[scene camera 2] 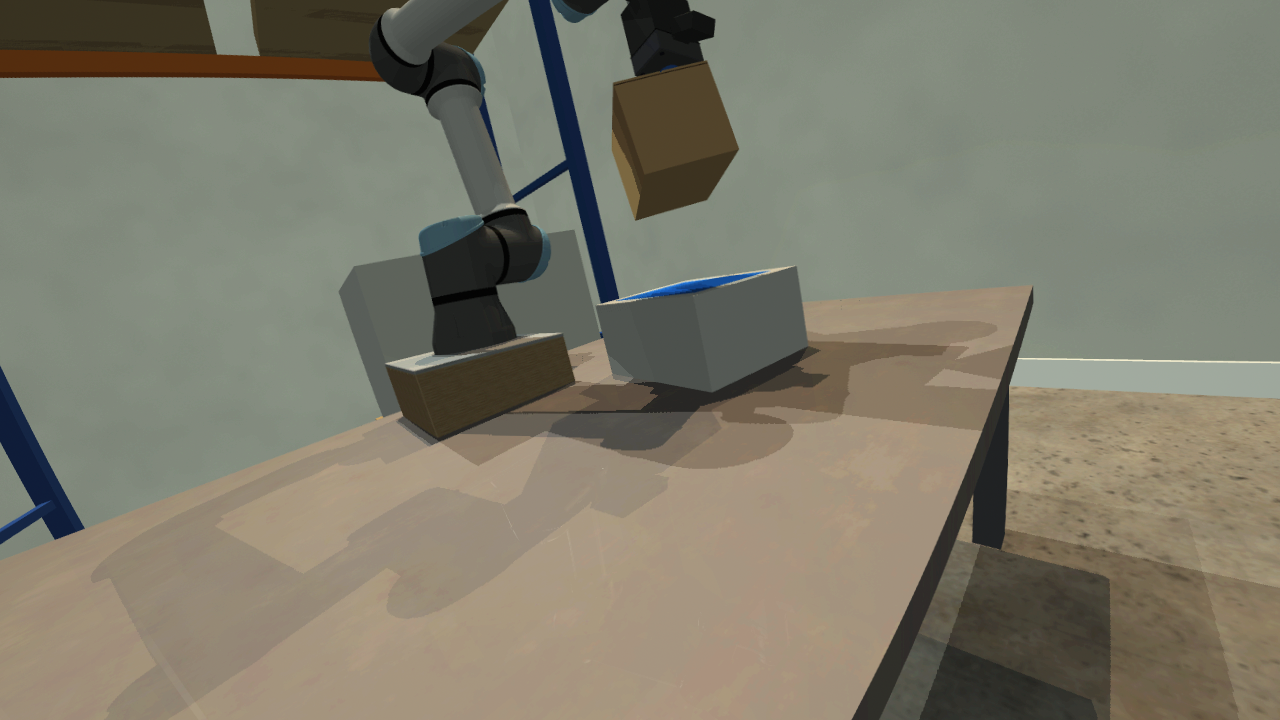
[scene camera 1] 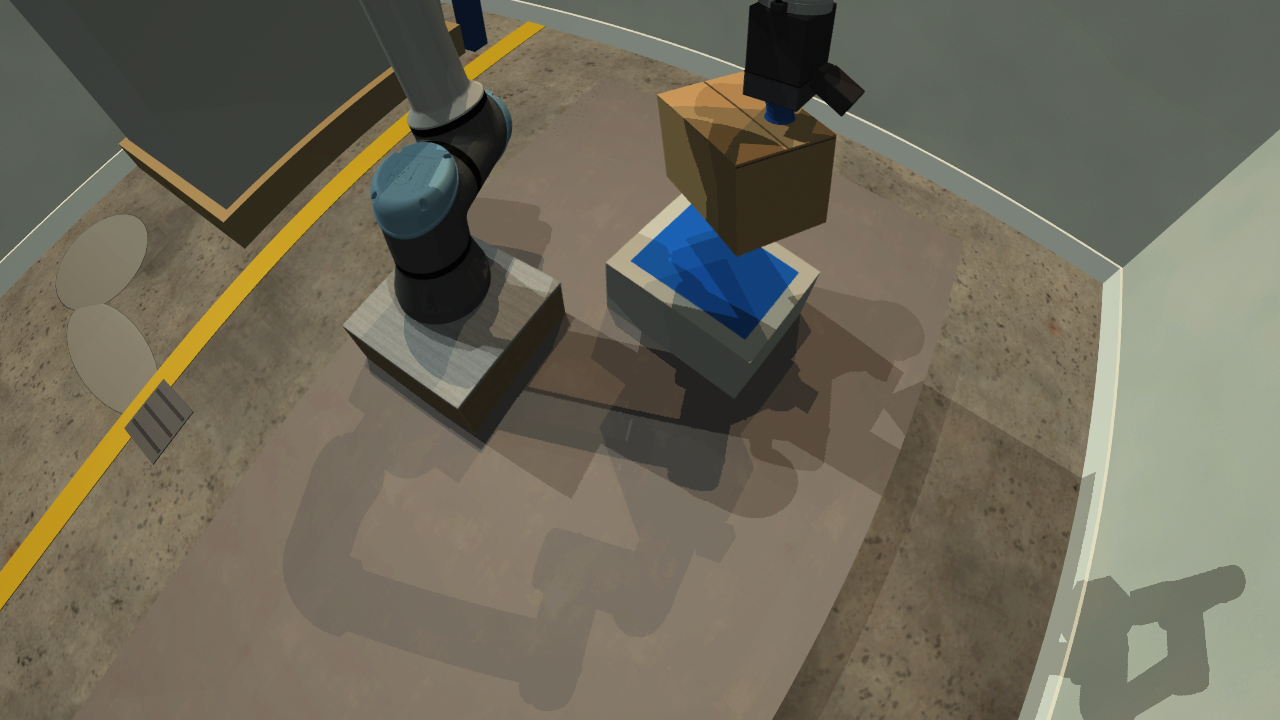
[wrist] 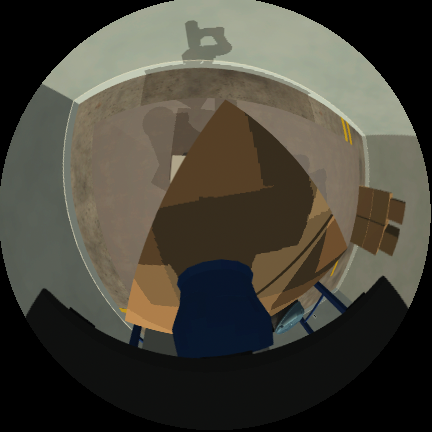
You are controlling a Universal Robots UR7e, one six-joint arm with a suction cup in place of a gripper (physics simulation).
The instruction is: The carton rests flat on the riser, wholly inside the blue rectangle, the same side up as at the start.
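Places are measured from the arm's base along level axes (x ahead, y left, z up), in centimetres.
Where they show: hand at its tool point: [scene camera 1: 780,126] [wrist: 217,263]; arm's base at its link origin: [scene camera 2: 476,345] [scene camera 1: 443,282].
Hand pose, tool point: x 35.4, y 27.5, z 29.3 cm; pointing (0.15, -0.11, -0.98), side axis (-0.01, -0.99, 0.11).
Observation:
Things, the pixels of their top centre, and the offset from my tool point. Level surfaces: height alone.
- brown carton at its top centre: [wrist: 241,330] [scene camera 1: 755,102] [scene camera 2: 654,91] dx -3.2, dy -1.0, dz +2.5 cm
- light grey riser at its top centre: [scene camera 1: 716,265] [scene camera 2: 688,286] dx -2.8, dy -2.7, dz -26.8 cm
- blue rectangle at its top centre: [scene camera 1: 716,265] [scene camera 2: 688,286] dx -2.8, dy -2.7, dz -26.8 cm
- brown table at its surface level: dz -38.8 cm
The brown carton [scene camera 1: 780,192] [scene camera 2: 677,120] [wrist: 215,165] hangs in the air above the riser, apart from it, and is tilted. My gripper, a blue suction cup [scene camera 1: 779,114] [scene camera 2: 669,68] [wrist: 220,300], is on the carton's top face, off its middle toward one edge, and holds it. The light grey riser [scene camera 1: 671,324] [scene camera 2: 747,326] stands on the table. The blue rectangle [scene camera 1: 716,277] [scene camera 2: 693,285] lies on its top, partly behind the carton in scene camera 1. In the wrist view a small pale corner of the riser [wrist: 176,165] shows beside the carton.
The arm's base stands on a wooden block [scene camera 1: 465,394] [scene camera 2: 501,386] beside the riser, on the brown table [scene camera 1: 501,573] [scene camera 2: 572,555]. Blue rack posts [scene camera 2: 572,161] and a grey box [scene camera 2: 362,313] are behind. Stacked cartons [wrist: 372,215] show at the right of the wrist view.

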